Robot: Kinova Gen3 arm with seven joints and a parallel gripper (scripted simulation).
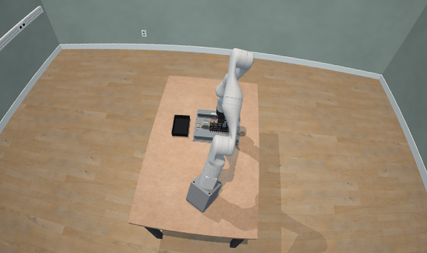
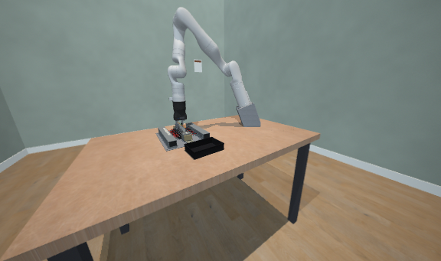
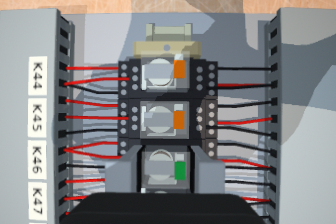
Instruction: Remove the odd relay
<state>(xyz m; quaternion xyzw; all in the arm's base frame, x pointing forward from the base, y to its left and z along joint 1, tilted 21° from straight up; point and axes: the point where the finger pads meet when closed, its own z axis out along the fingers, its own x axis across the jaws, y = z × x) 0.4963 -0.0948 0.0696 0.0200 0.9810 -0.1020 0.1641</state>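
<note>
My gripper is now 50 mm to the right of the relay panel and 30 mm above it. Round my hand: black parts tray: 300 mm to the left, 40 mm below.
</note>
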